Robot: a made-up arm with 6 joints.
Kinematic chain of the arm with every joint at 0, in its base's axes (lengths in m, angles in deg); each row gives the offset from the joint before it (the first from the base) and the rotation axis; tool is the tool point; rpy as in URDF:
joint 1: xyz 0 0 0.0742 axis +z
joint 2: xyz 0 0 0 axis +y
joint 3: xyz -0.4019 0 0.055 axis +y
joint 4: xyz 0.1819 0 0.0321 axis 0.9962 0 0.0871
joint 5: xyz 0 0 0 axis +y
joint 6: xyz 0.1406 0 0.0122 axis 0.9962 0 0.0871
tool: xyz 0 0 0 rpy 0 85 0
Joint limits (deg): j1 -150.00..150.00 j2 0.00..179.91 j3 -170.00..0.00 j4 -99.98..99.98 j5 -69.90..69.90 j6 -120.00..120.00
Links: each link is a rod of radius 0.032 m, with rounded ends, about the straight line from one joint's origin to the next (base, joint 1, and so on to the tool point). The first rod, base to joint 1, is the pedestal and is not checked.
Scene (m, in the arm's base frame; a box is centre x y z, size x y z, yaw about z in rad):
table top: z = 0
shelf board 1: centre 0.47 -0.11 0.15 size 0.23 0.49 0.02 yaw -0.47
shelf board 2: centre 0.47 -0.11 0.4 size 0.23 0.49 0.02 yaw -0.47
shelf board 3: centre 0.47 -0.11 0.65 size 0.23 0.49 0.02 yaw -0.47
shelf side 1: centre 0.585 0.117 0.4 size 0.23 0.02 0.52 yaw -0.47
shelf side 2: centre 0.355 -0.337 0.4 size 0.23 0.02 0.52 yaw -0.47
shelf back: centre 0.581 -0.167 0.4 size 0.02 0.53 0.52 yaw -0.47
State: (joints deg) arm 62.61 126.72 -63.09 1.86 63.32 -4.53
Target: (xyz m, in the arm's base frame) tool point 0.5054 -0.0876 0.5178
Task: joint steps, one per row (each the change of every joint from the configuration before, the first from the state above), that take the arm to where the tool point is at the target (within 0.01 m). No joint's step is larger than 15 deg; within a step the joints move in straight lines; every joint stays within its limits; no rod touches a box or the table.
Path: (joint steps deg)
1: -14.91 -10.69 -9.72 -0.91 -5.04 0.00
2: -14.91 -10.70 -9.71 -0.91 -5.04 0.00
3: -14.91 -10.69 -9.72 -0.92 -5.05 0.00
4: -14.91 -10.70 -9.72 -0.91 -5.04 0.00
5: -6.12 14.70 -14.90 -2.07 -11.54 0.00
6: -6.12 14.70 -14.91 -2.07 -11.53 0.00

